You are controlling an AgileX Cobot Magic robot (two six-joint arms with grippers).
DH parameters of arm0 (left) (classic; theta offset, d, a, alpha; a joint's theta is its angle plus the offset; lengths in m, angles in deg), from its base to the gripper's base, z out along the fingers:
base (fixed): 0 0 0 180
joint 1: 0 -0.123 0 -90
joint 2: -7.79 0 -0.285 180
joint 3: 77.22 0 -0.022 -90
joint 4: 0 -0.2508 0 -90
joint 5: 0 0 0.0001 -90
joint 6: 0 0.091 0 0
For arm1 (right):
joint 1: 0 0.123 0 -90
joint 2: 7.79 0 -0.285 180
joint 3: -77.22 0 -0.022 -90
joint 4: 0 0.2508 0 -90
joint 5: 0 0 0.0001 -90
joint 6: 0 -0.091 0 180
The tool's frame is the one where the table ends.
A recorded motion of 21 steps. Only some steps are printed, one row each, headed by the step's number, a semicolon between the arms.
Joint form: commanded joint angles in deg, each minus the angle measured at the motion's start. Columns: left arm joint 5, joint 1, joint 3, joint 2, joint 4, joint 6; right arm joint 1, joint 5, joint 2, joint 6, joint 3, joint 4.
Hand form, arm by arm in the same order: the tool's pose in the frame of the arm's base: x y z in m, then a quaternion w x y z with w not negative. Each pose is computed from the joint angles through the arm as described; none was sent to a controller.
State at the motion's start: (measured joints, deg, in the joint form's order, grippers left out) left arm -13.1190 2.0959 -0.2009 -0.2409 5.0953 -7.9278; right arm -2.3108 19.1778 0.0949 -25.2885 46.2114 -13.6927
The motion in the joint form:
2: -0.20 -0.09 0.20 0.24 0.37 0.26; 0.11 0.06 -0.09 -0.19 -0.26 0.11
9: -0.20 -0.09 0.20 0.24 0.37 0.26; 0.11 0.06 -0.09 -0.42 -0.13 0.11
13: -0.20 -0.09 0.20 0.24 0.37 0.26; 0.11 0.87 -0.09 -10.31 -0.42 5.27
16: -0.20 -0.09 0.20 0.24 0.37 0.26; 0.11 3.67 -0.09 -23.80 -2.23 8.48
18: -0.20 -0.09 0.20 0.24 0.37 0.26; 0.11 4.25 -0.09 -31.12 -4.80 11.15
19: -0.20 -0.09 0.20 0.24 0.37 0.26; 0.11 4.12 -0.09 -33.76 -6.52 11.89
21: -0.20 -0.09 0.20 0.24 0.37 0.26; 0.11 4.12 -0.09 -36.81 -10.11 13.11
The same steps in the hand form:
2: 0.0555 -0.0040 0.1922 0.64756 -0.06521 0.75343 -0.09358; -0.0648 -0.0046 0.4185 0.87288 0.09593 0.47452 0.06086
9: 0.0555 -0.0040 0.1922 0.64756 -0.06521 0.75343 -0.09358; -0.0654 -0.0046 0.4190 0.87330 0.09678 0.47334 0.06270
13: 0.0555 -0.0040 0.1922 0.64756 -0.06521 0.75343 -0.09358; -0.0629 -0.0022 0.4165 0.85109 0.14816 0.47052 0.17972
16: 0.0555 -0.0040 0.1922 0.64756 -0.06521 0.75343 -0.09358; -0.0528 -0.0012 0.4053 0.79560 0.22225 0.47954 0.29607
18: 0.0555 -0.0040 0.1922 0.64756 -0.06521 0.75343 -0.09358; -0.0416 0.0000 0.3939 0.75195 0.26680 0.48329 0.36031
19: 0.0555 -0.0040 0.1922 0.64756 -0.06521 0.75343 -0.09358; -0.0347 0.0002 0.3867 0.73368 0.28452 0.48653 0.37954
21: 0.0555 -0.0040 0.1922 0.64756 -0.06521 0.75343 -0.09358; -0.0211 0.0004 0.3708 0.70252 0.31261 0.49951 0.39904

